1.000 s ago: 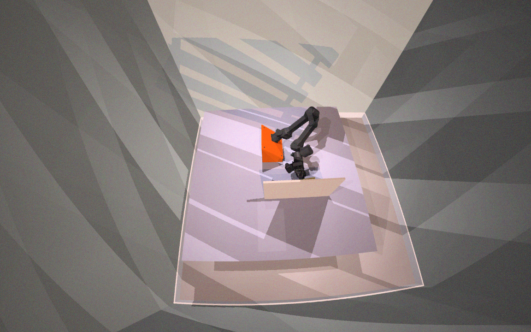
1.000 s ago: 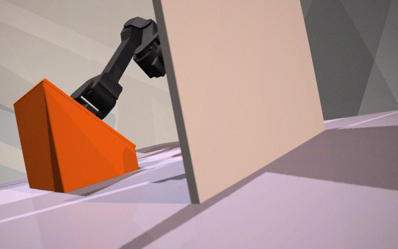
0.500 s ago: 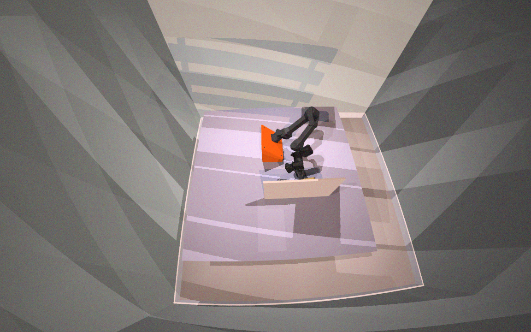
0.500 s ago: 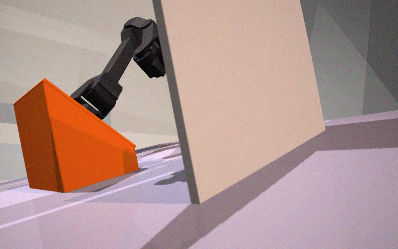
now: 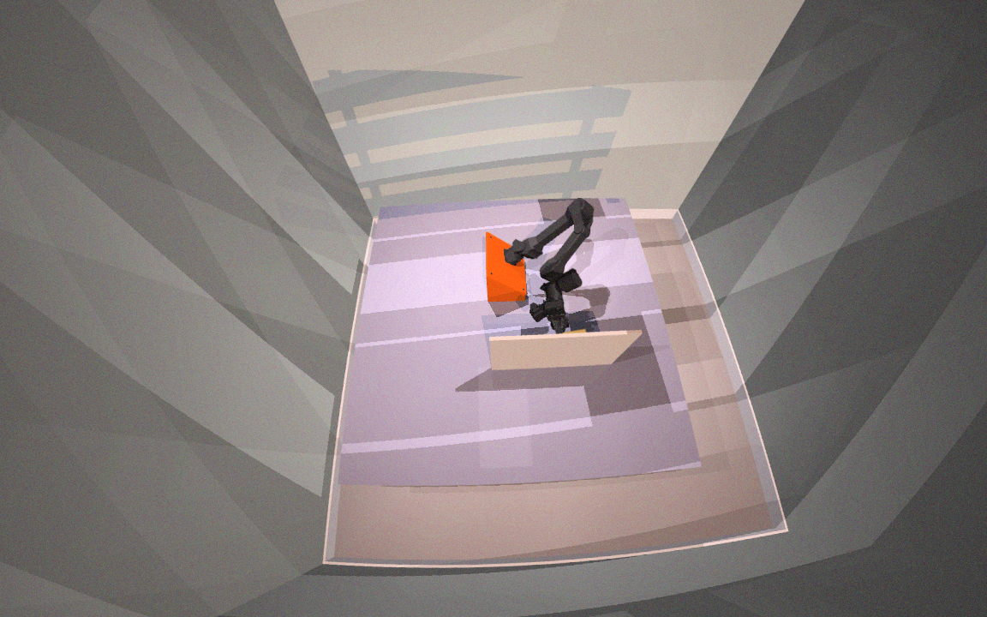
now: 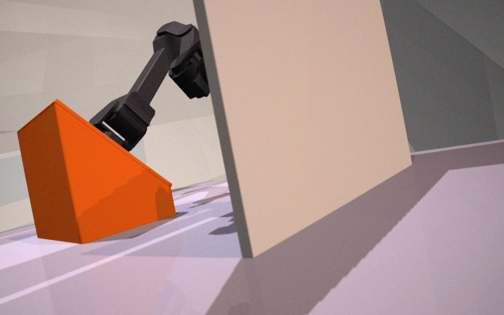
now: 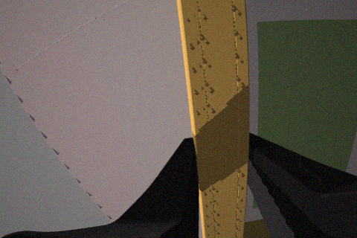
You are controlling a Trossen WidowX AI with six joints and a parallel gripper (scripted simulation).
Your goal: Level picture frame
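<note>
Right now my gripper tip is 20 mm to the right of the picture frame and 50 mm above it. Also, from my gripper tip: pale wall board (20 mm ahead, 70 mm below).
</note>
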